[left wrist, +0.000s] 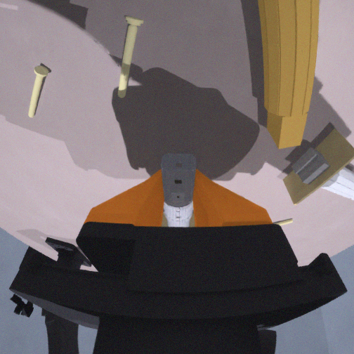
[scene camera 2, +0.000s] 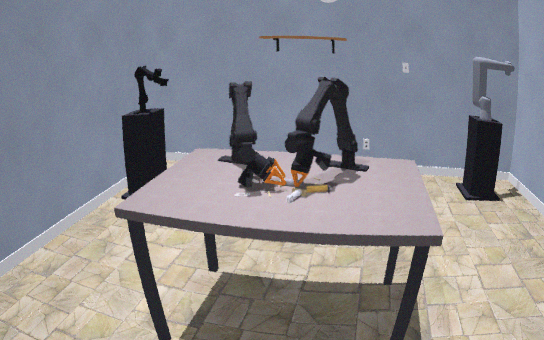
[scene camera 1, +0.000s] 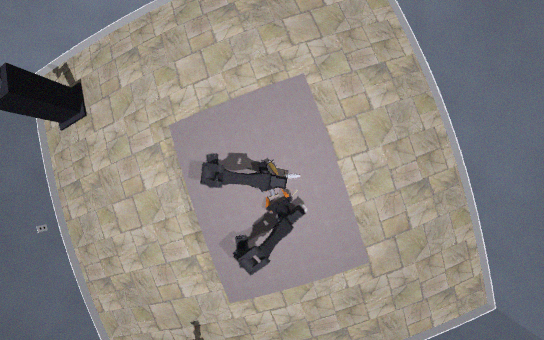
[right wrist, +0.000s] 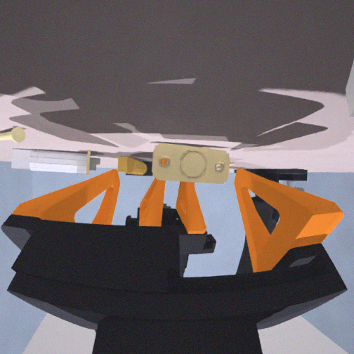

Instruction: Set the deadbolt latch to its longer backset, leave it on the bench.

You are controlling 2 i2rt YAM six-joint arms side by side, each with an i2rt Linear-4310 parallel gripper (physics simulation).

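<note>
The deadbolt latch has a grey tail, a white barrel and a brass faceplate with two screw holes. My left gripper is shut on its barrel. In the right wrist view the faceplate faces the camera, low over the bench, with a flat round bolt face at its centre. My right gripper is open; its fingers stand on either side of the faceplate, and I cannot tell whether they touch it. The backset setting cannot be read. In scene camera 1 the left fingers are hidden under the arm.
A second latch-like piece with a brass plate lies near a yellow-handled tool. Pale screws lie on the bench. White flat parts lie below the right gripper.
</note>
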